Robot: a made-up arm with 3 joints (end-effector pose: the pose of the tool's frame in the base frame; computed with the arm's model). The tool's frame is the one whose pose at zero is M. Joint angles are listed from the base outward.
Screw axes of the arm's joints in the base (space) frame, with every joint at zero. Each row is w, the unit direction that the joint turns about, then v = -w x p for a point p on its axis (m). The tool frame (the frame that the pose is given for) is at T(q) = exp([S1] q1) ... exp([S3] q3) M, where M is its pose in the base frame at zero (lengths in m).
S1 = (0, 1, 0, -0.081, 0, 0)
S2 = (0, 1, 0, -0.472, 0, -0.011)
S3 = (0, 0, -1, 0.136, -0.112, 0)
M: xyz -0.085 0.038 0.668 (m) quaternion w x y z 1 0 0 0
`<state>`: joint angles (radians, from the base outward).
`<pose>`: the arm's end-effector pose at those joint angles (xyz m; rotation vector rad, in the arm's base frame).
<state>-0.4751 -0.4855 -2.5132</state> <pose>-0.4783 -0.2609 0.3515 -1.1817 -0.3840 2.2683</pose>
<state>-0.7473 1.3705 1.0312</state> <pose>-0.1090 -0.0698 0.4832 -0.3209 0.5663 -0.9964</pose>
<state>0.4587 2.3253 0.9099</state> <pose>0.1823 -0.0505 0.2343 -1.2356 2.5258 -0.2233</pose>
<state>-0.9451 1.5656 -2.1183</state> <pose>-0.4239 -0.2035 0.6138 0.6534 0.3669 2.0381</pose>
